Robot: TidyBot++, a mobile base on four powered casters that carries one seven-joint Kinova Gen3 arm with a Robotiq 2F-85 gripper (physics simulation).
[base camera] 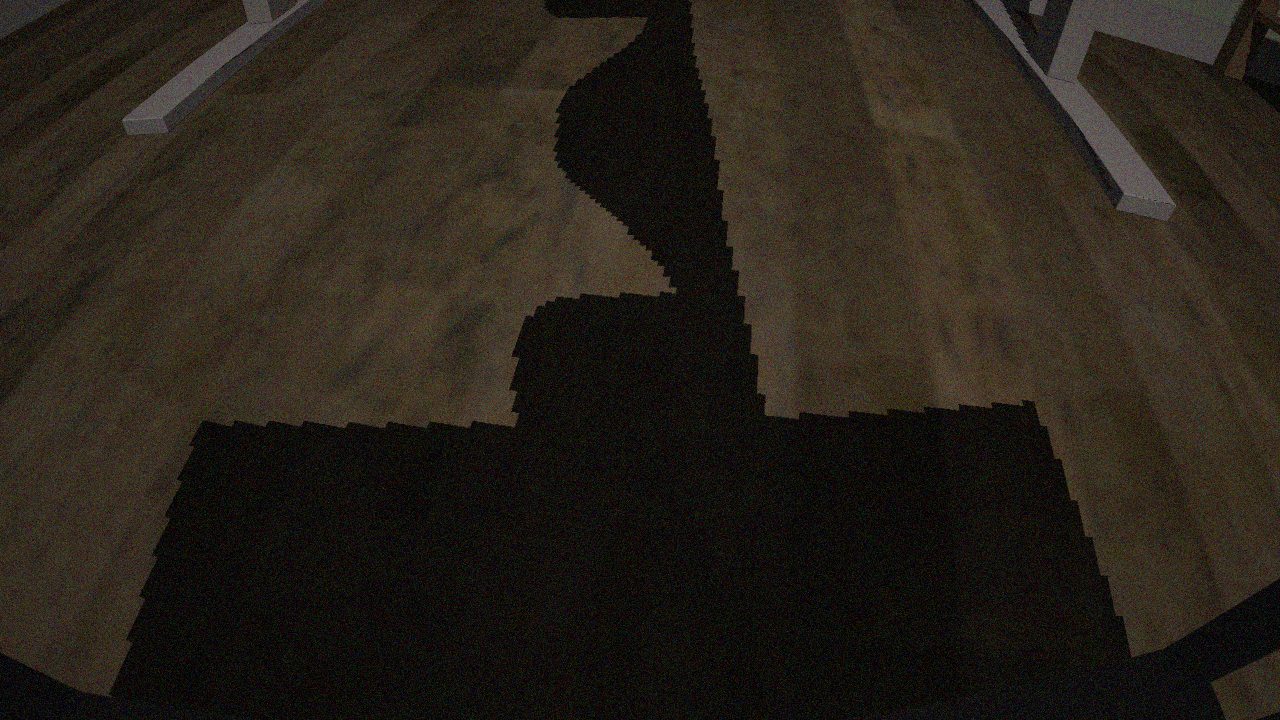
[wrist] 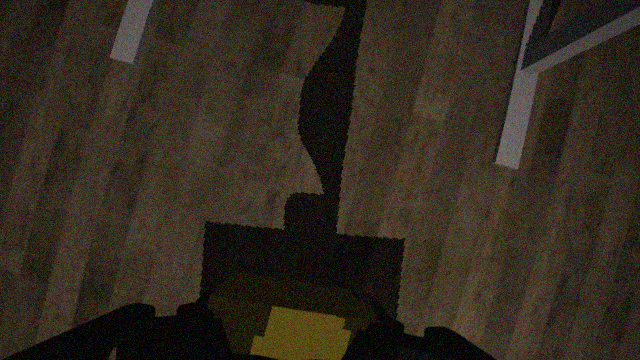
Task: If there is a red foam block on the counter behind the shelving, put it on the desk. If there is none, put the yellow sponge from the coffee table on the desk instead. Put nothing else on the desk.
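Observation:
My gripper is at the bottom of the wrist view, shut on the yellow sponge. The sponge sits between the two dark fingers, above the floor, partly in shadow and partly lit. White feet and legs, which look like those of the desk, stand on the floor: a left foot and a right foot. The desk's top does not show in either view. No red foam block shows, and the counter and the coffee table cannot be made out.
A wooden floor runs between the two white feet, with a large dark shadow of the robot across it. A brown piece of furniture shows at the upper right edge of the base camera view. The picture is dim and grainy.

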